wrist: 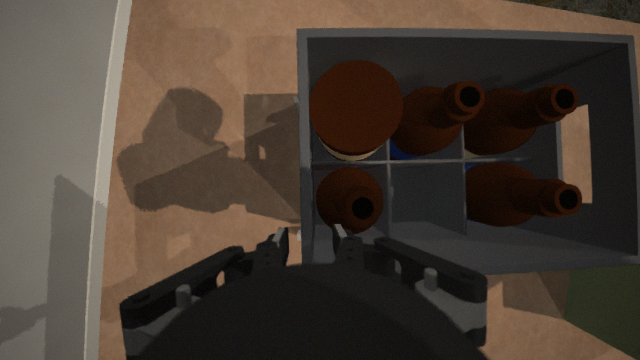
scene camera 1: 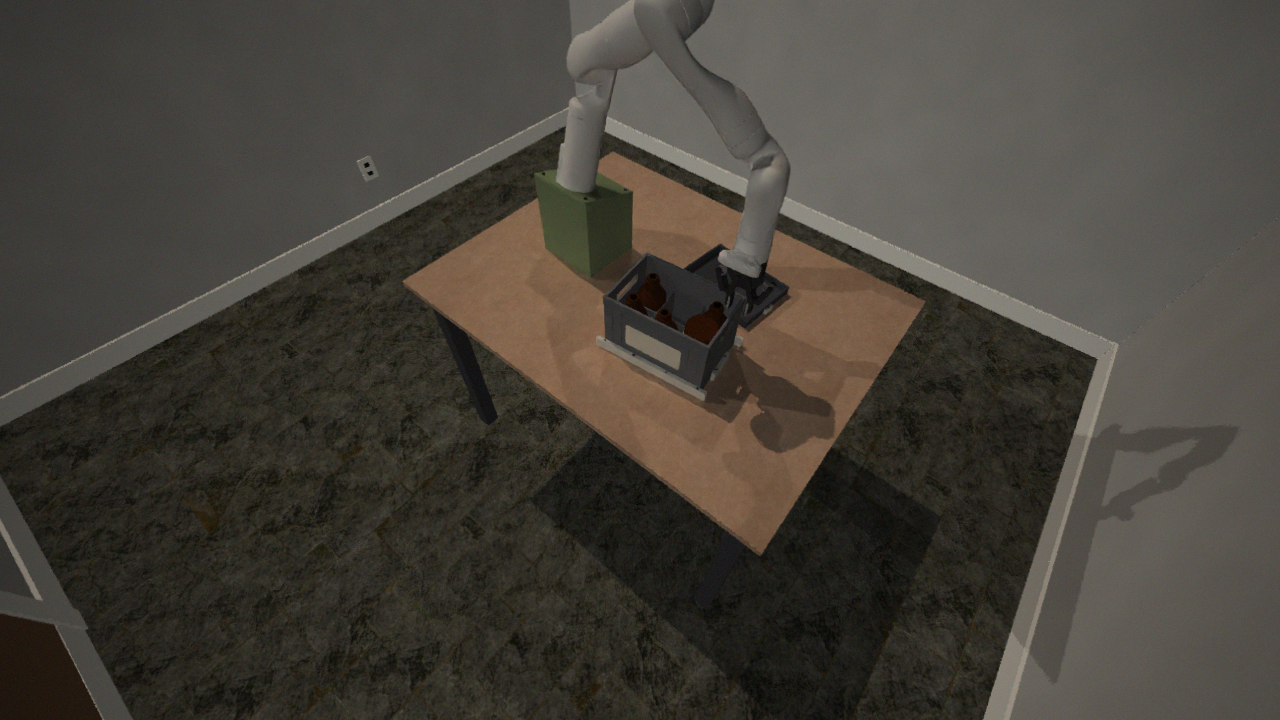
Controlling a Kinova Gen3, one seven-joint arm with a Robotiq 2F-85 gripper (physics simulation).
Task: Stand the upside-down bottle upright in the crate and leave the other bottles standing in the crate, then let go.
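Note:
The grey crate (scene camera 1: 619,325) (wrist: 465,34) has six compartments. The upside-down brown bottle (scene camera 1: 702,328) (wrist: 356,107) stands base up in a corner compartment, at the upper left in the wrist view. An upright bottle (scene camera 1: 716,308) (wrist: 327,200) is in the compartment below it there. Three more brown bottles, (wrist: 425,125) (wrist: 500,125) (wrist: 495,195) in the wrist view, stand neck up, and the lower middle compartment is empty. My gripper (scene camera 1: 740,291) (wrist: 310,237) is partly open with nothing between its fingers, beside the crate's far right end in the scene view.
A dark tray (scene camera 1: 781,293) lies behind the crate, partly under my gripper. Light strips (scene camera 1: 651,368) run along the crate's foot. A green block (scene camera 1: 583,223) (wrist: 605,305) carries the arm's base. The wooden table (scene camera 1: 554,344) (wrist: 200,60) holds them all.

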